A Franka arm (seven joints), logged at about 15 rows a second.
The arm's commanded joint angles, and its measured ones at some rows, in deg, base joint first. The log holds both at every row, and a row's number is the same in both.
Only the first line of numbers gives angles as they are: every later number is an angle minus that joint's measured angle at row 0.
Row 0, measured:
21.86, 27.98, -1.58, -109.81, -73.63, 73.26, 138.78
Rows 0 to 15, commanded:
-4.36, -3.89, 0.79, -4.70, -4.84, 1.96, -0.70
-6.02, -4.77, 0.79, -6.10, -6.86, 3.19, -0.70
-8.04, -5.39, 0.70, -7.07, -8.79, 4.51, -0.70
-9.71, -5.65, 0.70, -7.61, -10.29, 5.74, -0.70
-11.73, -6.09, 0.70, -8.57, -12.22, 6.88, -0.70
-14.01, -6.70, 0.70, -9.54, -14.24, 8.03, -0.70
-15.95, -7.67, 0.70, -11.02, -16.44, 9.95, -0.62
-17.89, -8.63, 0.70, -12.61, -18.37, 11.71, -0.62
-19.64, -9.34, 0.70, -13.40, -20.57, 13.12, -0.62
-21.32, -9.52, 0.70, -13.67, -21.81, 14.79, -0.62
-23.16, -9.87, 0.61, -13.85, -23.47, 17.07, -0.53
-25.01, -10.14, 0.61, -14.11, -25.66, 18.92, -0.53
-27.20, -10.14, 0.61, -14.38, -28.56, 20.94, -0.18
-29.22, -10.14, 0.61, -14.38, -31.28, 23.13, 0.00
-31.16, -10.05, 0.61, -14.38, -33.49, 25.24, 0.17
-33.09, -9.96, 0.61, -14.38, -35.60, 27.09, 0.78
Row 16, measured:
-29.42, -8.05, -0.24, -12.31, -31.38, 23.41, -0.24
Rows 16 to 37, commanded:
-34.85, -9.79, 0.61, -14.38, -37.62, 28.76, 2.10
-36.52, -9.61, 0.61, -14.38, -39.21, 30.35, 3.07
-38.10, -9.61, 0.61, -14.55, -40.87, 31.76, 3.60
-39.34, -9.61, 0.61, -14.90, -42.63, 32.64, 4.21
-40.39, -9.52, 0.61, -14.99, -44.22, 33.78, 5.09
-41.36, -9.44, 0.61, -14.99, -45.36, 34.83, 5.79
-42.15, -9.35, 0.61, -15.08, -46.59, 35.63, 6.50
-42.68, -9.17, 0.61, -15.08, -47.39, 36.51, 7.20
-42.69, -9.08, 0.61, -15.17, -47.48, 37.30, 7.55
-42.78, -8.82, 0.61, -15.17, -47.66, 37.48, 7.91
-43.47, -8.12, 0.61, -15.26, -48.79, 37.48, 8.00
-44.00, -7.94, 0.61, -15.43, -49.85, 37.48, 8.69
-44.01, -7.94, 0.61, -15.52, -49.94, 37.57, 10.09
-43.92, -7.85, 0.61, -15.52, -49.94, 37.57, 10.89
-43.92, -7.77, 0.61, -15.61, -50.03, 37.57, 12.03
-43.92, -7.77, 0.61, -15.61, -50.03, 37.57, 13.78
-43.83, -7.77, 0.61, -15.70, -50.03, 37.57, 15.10
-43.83, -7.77, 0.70, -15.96, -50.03, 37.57, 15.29
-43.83, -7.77, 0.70, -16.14, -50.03, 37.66, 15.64
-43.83, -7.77, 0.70, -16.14, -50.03, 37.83, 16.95
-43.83, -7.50, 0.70, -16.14, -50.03, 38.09, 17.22
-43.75, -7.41, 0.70, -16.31, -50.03, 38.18, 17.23
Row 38, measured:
-42.77, -7.26, 0.02, -15.37, -48.22, 37.44, 14.96
